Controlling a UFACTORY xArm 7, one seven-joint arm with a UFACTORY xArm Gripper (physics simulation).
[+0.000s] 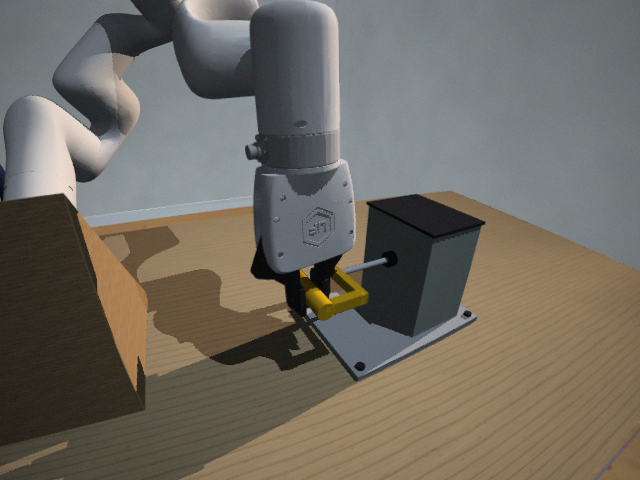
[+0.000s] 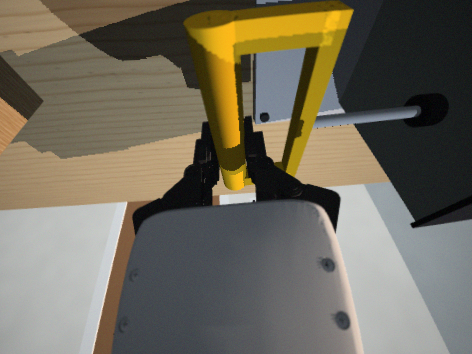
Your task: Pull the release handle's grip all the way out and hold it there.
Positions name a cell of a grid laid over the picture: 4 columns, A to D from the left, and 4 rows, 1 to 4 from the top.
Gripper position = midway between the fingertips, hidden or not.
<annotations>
The gripper shows in image 1 (B3) and in image 2 (B2).
</annotations>
